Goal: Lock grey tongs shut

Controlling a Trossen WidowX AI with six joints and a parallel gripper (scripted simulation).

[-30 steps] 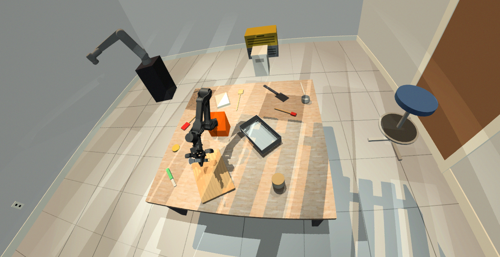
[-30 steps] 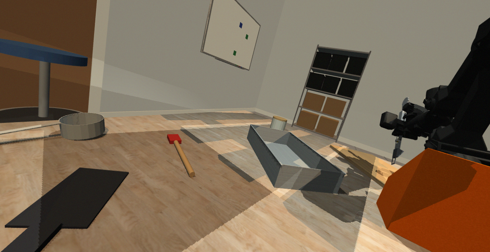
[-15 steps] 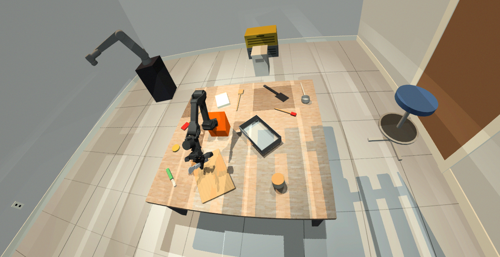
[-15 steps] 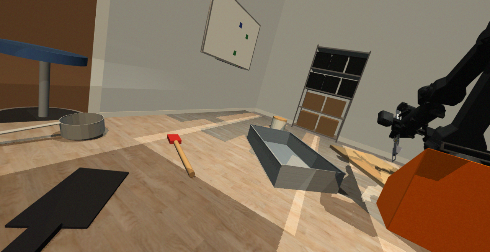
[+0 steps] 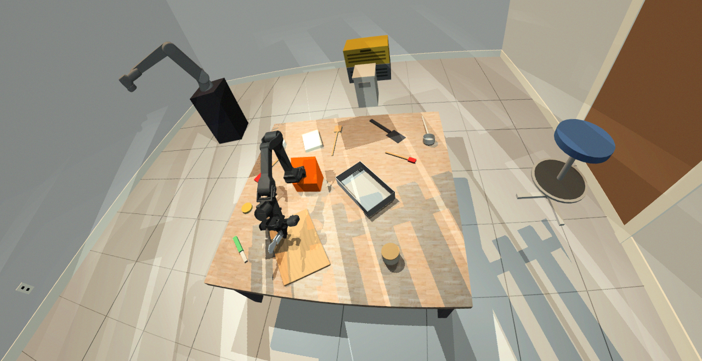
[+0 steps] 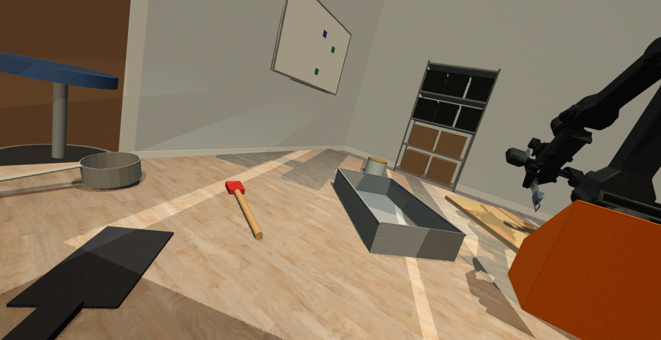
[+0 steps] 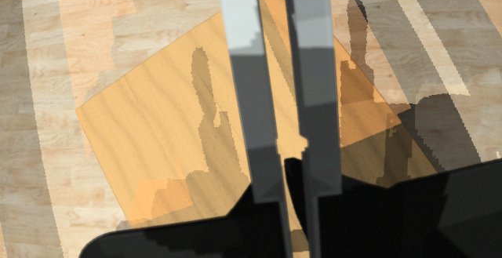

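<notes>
Now: gripper tip 3 cm to the right of the wooden board and 13 cm above it. Round my gripper tip: grey roasting tin 37 cm ahead, 32 cm to the left, 11 cm below; tan-lidded pot 47 cm ahead, 8 cm to the right, 10 cm below; black spatula 56 cm ahead, 80 cm to the left, 13 cm below.
</notes>
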